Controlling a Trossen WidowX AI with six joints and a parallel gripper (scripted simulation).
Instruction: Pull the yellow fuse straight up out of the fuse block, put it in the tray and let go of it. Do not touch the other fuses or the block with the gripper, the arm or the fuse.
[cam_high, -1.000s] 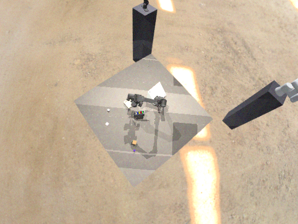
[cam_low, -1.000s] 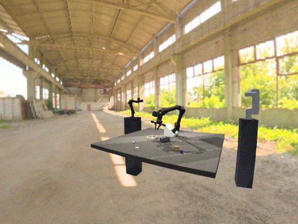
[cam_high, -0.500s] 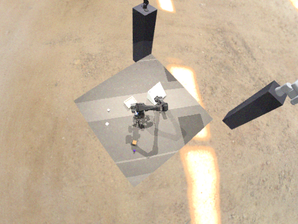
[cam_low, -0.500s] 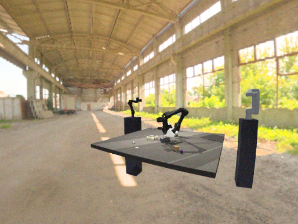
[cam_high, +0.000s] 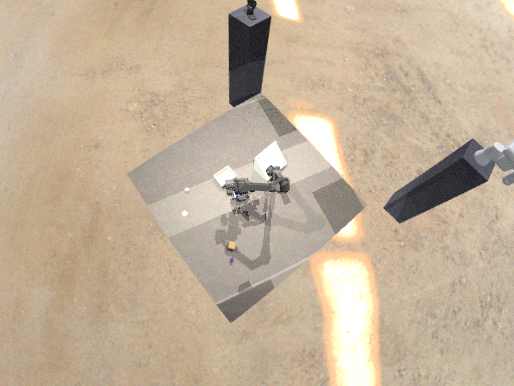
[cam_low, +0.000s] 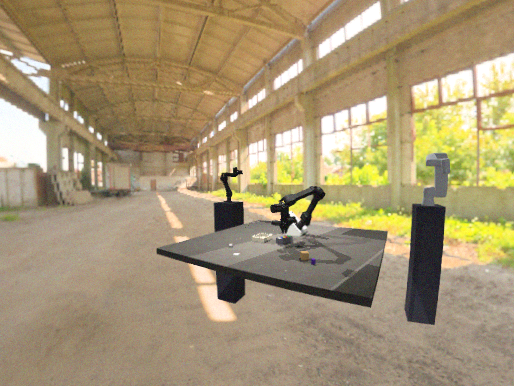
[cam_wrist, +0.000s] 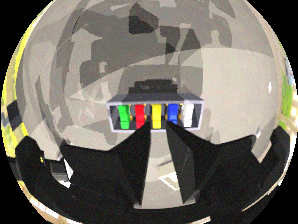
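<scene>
Right now my gripper tip is 40 mm above the yellow fuse. The rest, counted from my gripper tip: blue fuse (40 mm below, 20 mm ahead, 10 mm to the right); red fuse (40 mm below, 20 mm behind, 10 mm to the left); white fuse (40 mm below, 30 mm ahead, 20 mm to the right).
</scene>
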